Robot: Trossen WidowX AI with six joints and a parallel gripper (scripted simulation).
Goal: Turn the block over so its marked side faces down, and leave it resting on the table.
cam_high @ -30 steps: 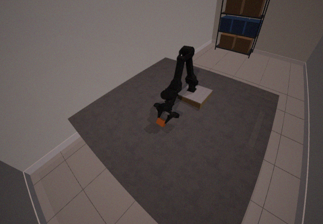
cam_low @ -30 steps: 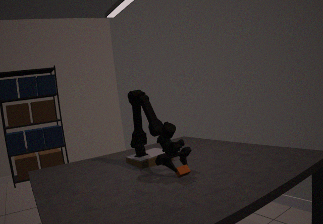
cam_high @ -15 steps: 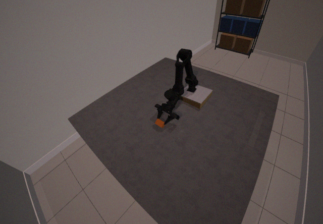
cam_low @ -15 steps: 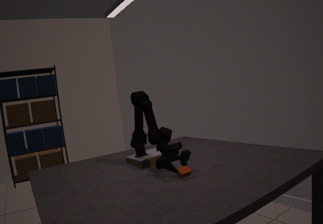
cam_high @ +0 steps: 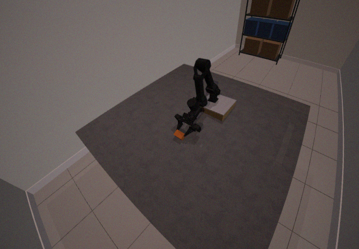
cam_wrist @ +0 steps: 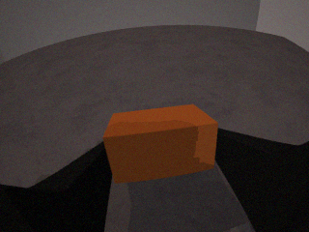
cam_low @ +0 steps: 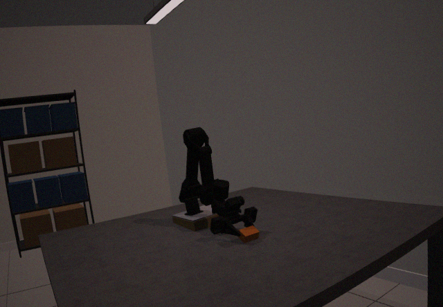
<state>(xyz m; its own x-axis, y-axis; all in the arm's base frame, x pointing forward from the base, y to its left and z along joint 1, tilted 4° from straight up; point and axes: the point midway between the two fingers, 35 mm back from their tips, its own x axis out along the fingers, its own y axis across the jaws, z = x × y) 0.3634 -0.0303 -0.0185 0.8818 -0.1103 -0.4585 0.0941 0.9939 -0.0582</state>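
Right now my gripper tip is 1 cm above the orange block.
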